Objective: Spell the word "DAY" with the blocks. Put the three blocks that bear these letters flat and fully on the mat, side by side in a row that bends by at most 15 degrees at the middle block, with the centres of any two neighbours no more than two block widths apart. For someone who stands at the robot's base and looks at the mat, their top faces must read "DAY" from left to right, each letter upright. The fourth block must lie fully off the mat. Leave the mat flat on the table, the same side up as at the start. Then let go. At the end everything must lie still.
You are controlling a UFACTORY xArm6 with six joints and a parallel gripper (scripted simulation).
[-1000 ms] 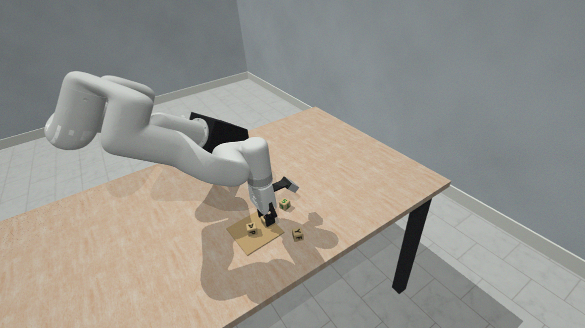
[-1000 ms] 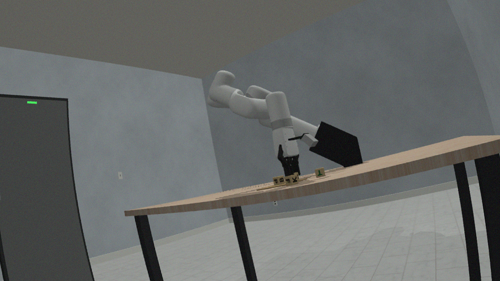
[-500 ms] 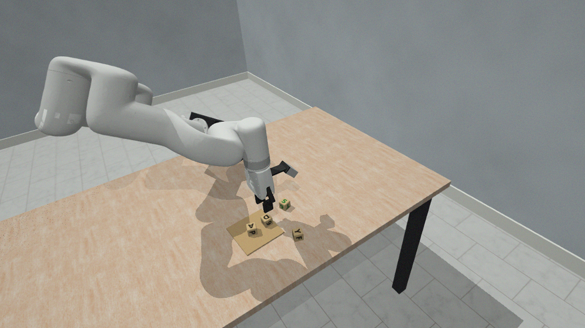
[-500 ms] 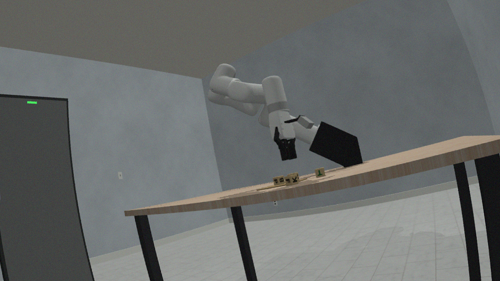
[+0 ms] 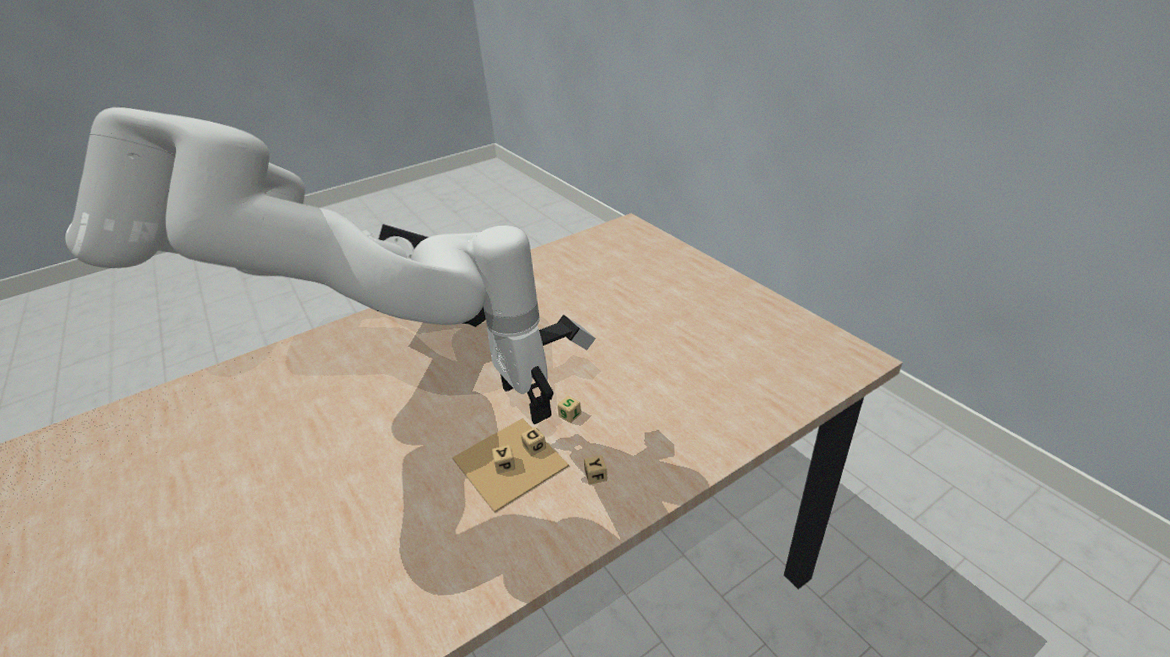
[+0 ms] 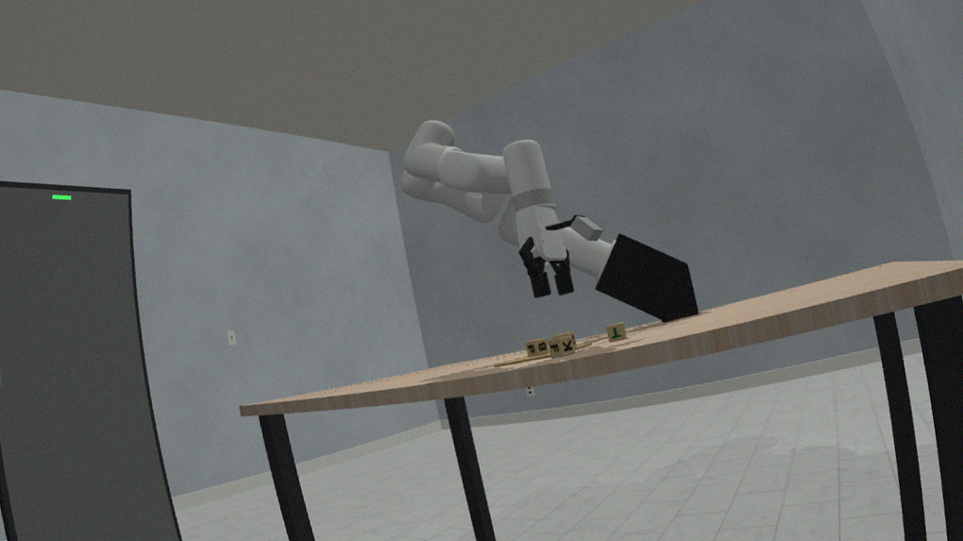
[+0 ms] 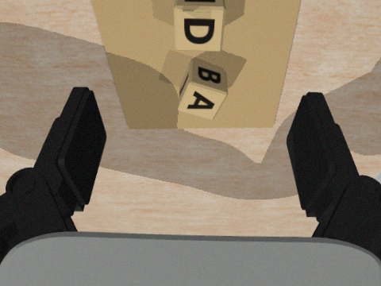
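Now: hand 5 cm to the left of the mat and 11 cm above it. Also, from my hand: D block (10 cm below).
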